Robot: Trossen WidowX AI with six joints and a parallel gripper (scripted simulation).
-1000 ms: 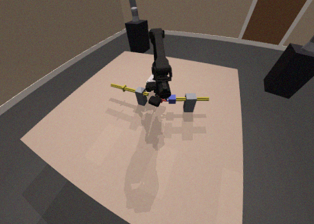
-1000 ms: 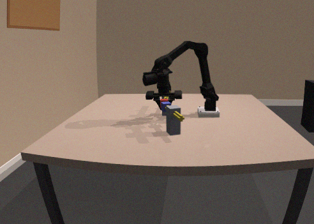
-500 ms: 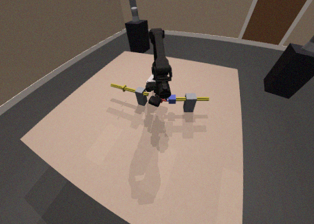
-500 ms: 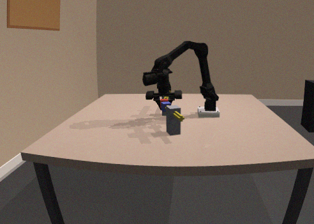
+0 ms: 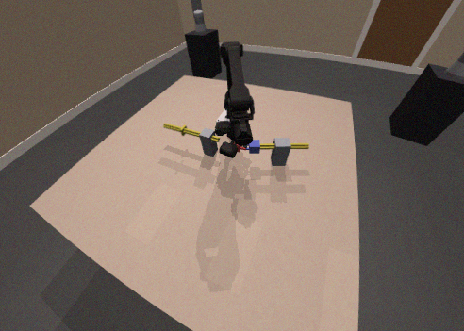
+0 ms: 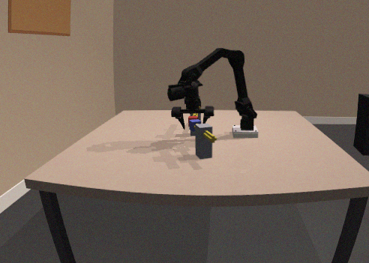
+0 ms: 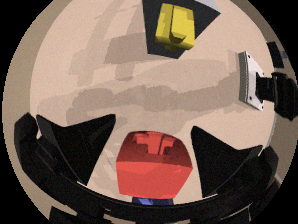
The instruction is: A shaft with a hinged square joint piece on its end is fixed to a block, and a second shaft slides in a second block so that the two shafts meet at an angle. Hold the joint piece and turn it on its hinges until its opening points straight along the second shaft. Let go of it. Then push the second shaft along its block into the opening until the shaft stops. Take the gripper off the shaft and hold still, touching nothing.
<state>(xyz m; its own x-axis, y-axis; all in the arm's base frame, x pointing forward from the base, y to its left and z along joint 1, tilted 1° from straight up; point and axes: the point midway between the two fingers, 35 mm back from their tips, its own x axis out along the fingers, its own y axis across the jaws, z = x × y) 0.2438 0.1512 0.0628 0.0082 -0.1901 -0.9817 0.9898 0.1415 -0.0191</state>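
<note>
Now: gripper tip 40 mm below the red joint piece and 20 mm to the right of it.
</note>
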